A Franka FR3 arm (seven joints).
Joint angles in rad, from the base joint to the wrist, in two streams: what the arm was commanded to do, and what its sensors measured. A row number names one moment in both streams.
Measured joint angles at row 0:
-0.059 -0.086 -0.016 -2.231 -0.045 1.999 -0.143
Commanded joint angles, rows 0 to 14:
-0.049 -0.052 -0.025 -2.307 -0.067 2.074 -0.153
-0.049 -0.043 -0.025 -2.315 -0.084 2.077 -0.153
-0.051 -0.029 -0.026 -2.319 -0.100 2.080 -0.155
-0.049 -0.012 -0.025 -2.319 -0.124 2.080 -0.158
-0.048 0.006 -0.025 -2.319 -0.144 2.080 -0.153
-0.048 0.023 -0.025 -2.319 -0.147 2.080 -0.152
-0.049 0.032 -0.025 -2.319 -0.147 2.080 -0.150
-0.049 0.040 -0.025 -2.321 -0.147 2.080 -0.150
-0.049 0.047 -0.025 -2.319 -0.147 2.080 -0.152
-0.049 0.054 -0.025 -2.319 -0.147 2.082 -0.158
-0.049 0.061 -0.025 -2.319 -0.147 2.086 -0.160
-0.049 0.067 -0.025 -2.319 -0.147 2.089 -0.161
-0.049 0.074 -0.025 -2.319 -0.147 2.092 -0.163
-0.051 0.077 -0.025 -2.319 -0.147 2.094 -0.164
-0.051 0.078 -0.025 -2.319 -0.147 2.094 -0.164
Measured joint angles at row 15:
-0.058 0.070 -0.017 -2.310 -0.135 2.069 -0.153
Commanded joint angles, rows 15 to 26:
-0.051 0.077 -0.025 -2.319 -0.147 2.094 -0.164
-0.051 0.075 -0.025 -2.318 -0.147 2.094 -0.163
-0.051 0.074 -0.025 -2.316 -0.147 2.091 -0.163
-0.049 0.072 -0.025 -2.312 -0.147 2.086 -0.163
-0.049 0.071 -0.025 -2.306 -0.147 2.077 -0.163
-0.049 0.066 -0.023 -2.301 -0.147 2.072 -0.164
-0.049 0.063 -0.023 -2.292 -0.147 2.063 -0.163
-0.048 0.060 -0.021 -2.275 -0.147 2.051 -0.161
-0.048 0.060 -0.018 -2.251 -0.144 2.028 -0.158
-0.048 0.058 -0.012 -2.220 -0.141 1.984 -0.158
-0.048 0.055 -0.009 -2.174 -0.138 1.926 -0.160
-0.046 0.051 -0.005 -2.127 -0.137 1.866 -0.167
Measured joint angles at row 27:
-0.057 0.059 -0.013 -2.248 -0.139 2.012 -0.155
